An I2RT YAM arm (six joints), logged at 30 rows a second.
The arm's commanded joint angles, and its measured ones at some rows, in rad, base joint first. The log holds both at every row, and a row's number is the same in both.
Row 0, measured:
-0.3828, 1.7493, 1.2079, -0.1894, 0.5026, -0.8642
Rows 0 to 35, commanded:
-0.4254, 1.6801, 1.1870, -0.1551, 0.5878, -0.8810
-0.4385, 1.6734, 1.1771, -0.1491, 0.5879, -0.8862
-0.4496, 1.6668, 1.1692, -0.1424, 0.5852, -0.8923
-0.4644, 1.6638, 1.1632, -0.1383, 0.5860, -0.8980
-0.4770, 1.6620, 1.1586, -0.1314, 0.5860, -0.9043
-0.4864, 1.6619, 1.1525, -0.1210, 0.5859, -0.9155
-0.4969, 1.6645, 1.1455, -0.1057, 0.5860, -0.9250
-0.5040, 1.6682, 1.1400, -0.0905, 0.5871, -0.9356
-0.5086, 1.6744, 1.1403, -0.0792, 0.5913, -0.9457
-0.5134, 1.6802, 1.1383, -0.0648, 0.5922, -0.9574
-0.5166, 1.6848, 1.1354, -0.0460, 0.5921, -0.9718
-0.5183, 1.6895, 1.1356, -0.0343, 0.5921, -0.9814
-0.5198, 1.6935, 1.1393, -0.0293, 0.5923, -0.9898
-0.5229, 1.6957, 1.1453, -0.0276, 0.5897, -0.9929
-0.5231, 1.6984, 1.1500, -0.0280, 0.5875, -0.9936
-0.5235, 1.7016, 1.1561, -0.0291, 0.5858, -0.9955
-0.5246, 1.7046, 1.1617, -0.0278, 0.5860, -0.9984
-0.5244, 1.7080, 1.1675, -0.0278, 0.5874, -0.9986
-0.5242, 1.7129, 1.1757, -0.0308, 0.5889, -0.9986
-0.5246, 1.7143, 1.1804, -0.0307, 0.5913, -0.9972
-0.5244, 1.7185, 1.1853, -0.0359, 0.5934, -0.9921
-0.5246, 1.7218, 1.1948, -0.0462, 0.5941, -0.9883
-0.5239, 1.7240, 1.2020, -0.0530, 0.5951, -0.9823
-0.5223, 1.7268, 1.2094, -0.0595, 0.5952, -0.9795
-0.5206, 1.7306, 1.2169, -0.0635, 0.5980, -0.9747
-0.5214, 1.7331, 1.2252, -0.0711, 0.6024, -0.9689
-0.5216, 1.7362, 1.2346, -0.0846, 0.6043, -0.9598
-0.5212, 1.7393, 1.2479, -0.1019, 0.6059, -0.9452
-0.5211, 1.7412, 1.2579, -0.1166, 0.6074, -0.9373
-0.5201, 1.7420, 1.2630, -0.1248, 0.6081, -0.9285
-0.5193, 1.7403, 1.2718, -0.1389, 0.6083, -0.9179
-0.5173, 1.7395, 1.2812, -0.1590, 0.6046, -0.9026
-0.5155, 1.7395, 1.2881, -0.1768, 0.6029, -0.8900
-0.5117, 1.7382, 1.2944, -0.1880, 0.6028, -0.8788
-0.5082, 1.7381, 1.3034, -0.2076, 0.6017, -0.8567
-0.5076, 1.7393, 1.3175, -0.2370, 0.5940, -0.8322
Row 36, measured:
-0.5030, 1.7477, 1.2335, -0.2211, 0.5236, -0.9195
